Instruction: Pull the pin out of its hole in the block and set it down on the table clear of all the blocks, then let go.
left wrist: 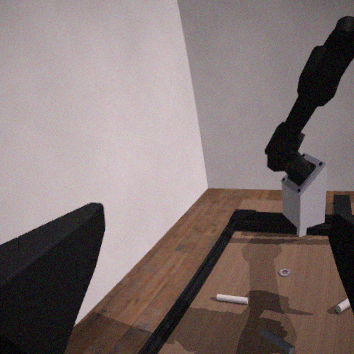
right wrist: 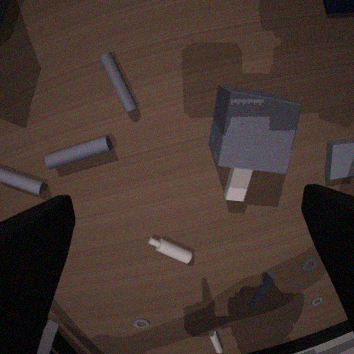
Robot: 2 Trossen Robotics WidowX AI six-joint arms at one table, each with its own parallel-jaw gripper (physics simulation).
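Places are measured from the left arm's base along level axes (x ahead, y left, z up), in centimetres.
Pixels of known places: left gripper, fingertip midpoint: (left wrist: 223, 222); right gripper, fingertip midpoint: (right wrist: 189, 203); right arm's base, origin of the base link: (left wrist: 301, 171).
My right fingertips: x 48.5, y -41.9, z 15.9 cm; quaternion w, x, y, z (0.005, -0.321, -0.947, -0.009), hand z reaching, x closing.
Ahead of a thing's pixels: the offset from my right fingertips to its top centre. "*": to the spot under its first point.
In the right wrist view a grey block @[dx -4.4, dy +5.5, dz -13.9 cm] (right wrist: 257, 142) is right of the middle, with a pale square-sided pin @[dx -1.1, dy +8.6, dz -16.0 cm] (right wrist: 239, 185) sticking out of its near side. Part of the pin is hidden in the block. Another grey block @[* dx -11.2, dy +16.3, dz -18.5 cm] (right wrist: 342, 160) is cut off at the right edge. My right gripper (right wrist: 189, 203) is open and empty above the table; the pin shows between its fingers, nearer the right one, apart from both. My left gripper (left wrist: 223, 222) is open and empty, facing the wall and the far table end. The block with the pin does not show in the left wrist view.
Grey rods @[dx +2.6, dy -5.3, dz -18.7 cm] (right wrist: 118, 82) @[dx +10.6, dy -2.9, dz -18.3 cm] (right wrist: 78, 151) @[dx +18.9, dy -6.1, dz -18.3 cm] (right wrist: 21, 181) lie left of the block. A white stepped peg @[dx +11.2, dy +12.4, dz -18.3 cm] (right wrist: 172, 251) lies nearer, with small rings @[dx +24.6, dy +21.4, dz -19.6 cm] (right wrist: 141, 323) @[dx -0.8, dy +28.6, dz -19.6 cm] (right wrist: 309, 264). In the left wrist view a black arm (left wrist: 320, 75) rises from a pale mount (left wrist: 306, 205) beyond the black frame (left wrist: 192, 285).
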